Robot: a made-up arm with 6 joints. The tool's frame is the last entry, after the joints.
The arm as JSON. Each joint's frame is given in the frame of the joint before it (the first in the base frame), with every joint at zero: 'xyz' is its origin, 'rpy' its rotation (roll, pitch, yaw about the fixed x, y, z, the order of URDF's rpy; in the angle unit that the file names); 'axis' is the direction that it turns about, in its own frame. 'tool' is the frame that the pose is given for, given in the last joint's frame.
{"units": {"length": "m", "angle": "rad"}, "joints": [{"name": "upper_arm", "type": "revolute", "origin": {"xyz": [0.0, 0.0, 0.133], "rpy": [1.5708, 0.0, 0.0]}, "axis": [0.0, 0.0, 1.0]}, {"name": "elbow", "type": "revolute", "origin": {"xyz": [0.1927, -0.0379, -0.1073], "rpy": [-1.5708, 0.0, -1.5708]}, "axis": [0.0, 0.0, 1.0]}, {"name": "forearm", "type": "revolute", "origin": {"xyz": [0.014, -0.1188, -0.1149], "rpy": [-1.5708, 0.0, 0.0]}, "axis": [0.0, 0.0, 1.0]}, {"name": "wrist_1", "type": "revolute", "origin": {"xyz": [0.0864, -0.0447, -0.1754], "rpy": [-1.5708, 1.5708, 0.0]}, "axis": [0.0, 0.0, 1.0]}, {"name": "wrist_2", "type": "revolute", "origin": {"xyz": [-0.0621, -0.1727, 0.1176], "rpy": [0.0, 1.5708, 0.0]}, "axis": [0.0, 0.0, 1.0]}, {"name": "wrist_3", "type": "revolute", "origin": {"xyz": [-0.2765, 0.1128, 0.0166], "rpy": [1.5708, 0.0, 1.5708]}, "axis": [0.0, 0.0, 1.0]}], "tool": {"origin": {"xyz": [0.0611, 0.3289, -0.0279], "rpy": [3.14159, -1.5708, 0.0]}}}
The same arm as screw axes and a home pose.
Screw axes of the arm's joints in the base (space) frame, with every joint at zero. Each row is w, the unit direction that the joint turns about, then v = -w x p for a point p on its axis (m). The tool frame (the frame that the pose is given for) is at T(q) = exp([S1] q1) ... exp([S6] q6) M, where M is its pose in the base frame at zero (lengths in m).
S1: w 0 -1 0 v 0.133 0 0
S2: w 1 0 0 v 0 0.0951 -0.1073
S3: w 0 1 0 v -0.0811 0 0.0778
S4: w -1 0 0 v 0 0.0053 -0.1869
S5: w 0 -1 0 v -0.178 0 -0.0049
S6: w 1 0 0 v 0 -0.0652 0.1414
M: xyz -0.2995 -0.4703 -0.0041 (m) rpy 0 0 0 (rad, as in URDF)

